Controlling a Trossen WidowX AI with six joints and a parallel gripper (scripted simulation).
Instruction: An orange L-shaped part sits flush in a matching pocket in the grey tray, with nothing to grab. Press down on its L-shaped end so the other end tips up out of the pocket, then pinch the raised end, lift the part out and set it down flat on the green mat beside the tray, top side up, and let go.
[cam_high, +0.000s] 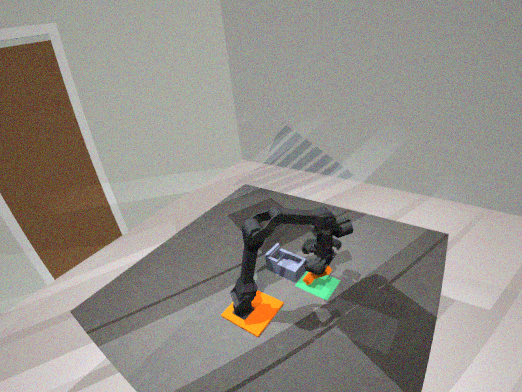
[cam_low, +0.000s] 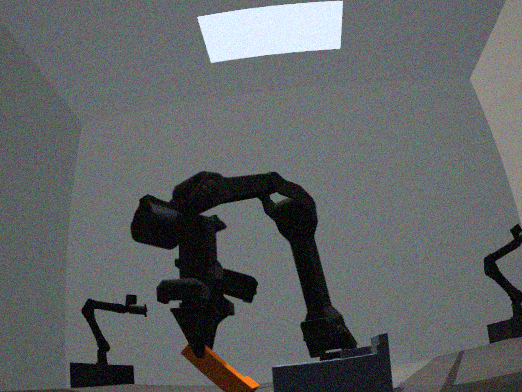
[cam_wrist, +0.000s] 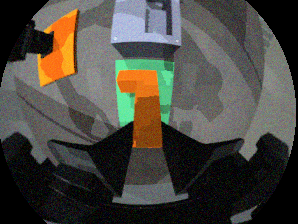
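Now: the green mat 20 mm to the left of my gripper tip and 100 mm below it. Also, from my gripper tip: orange L-shaped part (10 mm behind, 30 mm to the left, 30 mm below); then tray wall (40 mm ahead, 150 mm to the left, 30 mm below).
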